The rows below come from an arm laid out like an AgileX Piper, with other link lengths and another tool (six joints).
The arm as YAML. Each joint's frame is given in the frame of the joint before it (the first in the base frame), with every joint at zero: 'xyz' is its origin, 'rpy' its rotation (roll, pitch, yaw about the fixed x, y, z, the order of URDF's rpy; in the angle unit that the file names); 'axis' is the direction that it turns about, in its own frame. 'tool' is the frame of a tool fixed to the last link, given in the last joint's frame.
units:
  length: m
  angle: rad
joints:
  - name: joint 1
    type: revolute
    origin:
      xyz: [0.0, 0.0, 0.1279]
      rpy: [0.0, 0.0, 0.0]
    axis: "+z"
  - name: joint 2
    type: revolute
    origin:
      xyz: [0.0, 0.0, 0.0]
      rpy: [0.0, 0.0, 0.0]
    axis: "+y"
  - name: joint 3
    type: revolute
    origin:
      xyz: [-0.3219, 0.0, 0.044]
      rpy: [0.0, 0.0, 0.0]
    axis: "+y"
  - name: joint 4
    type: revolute
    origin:
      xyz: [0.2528, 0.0, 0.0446]
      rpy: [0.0, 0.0, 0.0]
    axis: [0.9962, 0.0, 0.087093]
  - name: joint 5
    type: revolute
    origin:
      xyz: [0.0, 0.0, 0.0]
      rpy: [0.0, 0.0, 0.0]
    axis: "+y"
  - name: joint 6
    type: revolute
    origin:
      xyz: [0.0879, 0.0, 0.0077]
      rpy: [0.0, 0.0, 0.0]
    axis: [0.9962, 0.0, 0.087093]
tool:
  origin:
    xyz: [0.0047, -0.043, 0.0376]
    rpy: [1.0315, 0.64, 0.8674]
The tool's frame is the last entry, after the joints.
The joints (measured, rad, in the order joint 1, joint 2, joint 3, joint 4, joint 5, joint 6), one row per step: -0.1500 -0.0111 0.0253 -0.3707 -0.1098 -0.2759; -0.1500 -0.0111 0.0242 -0.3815 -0.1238 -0.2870; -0.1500 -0.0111 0.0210 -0.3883 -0.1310 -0.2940; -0.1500 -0.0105 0.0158 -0.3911 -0.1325 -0.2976; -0.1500 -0.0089 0.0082 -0.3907 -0.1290 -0.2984; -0.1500 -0.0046 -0.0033 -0.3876 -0.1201 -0.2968; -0.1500 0.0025 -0.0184 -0.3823 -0.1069 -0.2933; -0.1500 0.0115 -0.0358 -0.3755 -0.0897 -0.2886; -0.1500 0.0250 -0.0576 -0.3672 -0.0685 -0.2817; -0.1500 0.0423 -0.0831 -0.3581 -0.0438 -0.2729; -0.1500 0.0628 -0.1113 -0.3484 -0.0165 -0.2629; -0.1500 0.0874 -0.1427 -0.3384 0.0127 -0.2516; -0.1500 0.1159 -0.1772 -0.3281 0.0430 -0.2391; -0.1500 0.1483 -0.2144 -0.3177 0.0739 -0.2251; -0.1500 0.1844 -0.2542 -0.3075 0.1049 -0.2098; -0.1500 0.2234 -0.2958 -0.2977 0.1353 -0.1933; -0.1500 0.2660 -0.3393 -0.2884 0.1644 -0.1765; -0.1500 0.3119 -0.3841 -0.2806 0.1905 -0.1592; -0.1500 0.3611 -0.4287 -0.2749 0.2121 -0.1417
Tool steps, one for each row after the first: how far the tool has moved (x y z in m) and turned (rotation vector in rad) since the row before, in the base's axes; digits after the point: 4 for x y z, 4 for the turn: -0.0008 0.0019 0.0017 -0.0240 -0.0111 0.0023; -0.0007 0.0012 0.0018 -0.0152 -0.0080 0.0008; -0.0006 0.0005 0.0019 -0.0072 -0.0051 -0.0004; -0.0004 0.0000 0.0023 -0.0007 -0.0027 -0.0015; -0.0002 -0.0006 0.0031 0.0051 0.0004 -0.0028; 0.0001 -0.0010 0.0039 0.0097 0.0030 -0.0037; 0.0003 -0.0013 0.0043 0.0131 0.0059 -0.0047; 0.0008 -0.0017 0.0053 0.0175 0.0091 -0.0054; 0.0012 -0.0021 0.0061 0.0208 0.0121 -0.0060; 0.0017 -0.0023 0.0067 0.0232 0.0147 -0.0065; 0.0022 -0.0025 0.0074 0.0253 0.0171 -0.0068; 0.0028 -0.0026 0.0081 0.0271 0.0187 -0.0068; 0.0035 -0.0028 0.0087 0.0290 0.0201 -0.0068; 0.0043 -0.0029 0.0092 0.0303 0.0211 -0.0068; 0.0050 -0.0030 0.0095 0.0311 0.0214 -0.0067; 0.0060 -0.0030 0.0099 0.0309 0.0219 -0.0065; 0.0070 -0.0030 0.0102 0.0296 0.0211 -0.0062; 0.0082 -0.0030 0.0100 0.0274 0.0205 -0.0056
